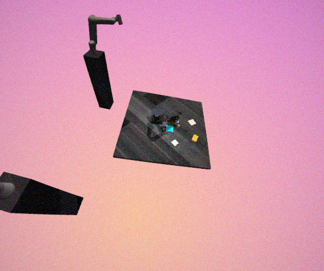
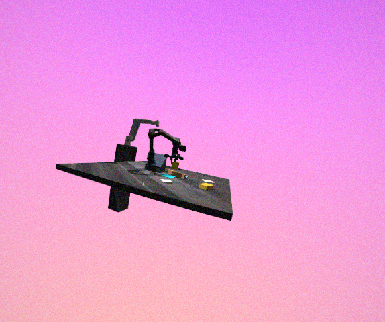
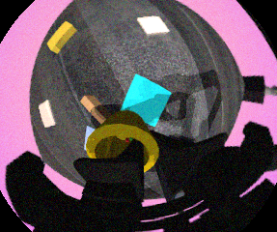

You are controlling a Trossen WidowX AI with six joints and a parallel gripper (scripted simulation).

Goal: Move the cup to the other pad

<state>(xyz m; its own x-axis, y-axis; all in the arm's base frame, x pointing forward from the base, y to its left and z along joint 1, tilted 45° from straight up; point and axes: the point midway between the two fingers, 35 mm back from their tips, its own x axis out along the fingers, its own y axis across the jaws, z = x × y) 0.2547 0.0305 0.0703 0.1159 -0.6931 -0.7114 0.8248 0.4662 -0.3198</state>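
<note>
My gripper tip is 110 mm above the cyan pad and 40 mm to the left of it. Also, from my gripper tip: cup: 20 mm to the left, 20 mm ahead; pale blue patch: 150 mm to the left, 110 mm below, 70 mm ahead; brown block: 90 mm below, 60 mm to the left, 40 mm ahead.
</note>
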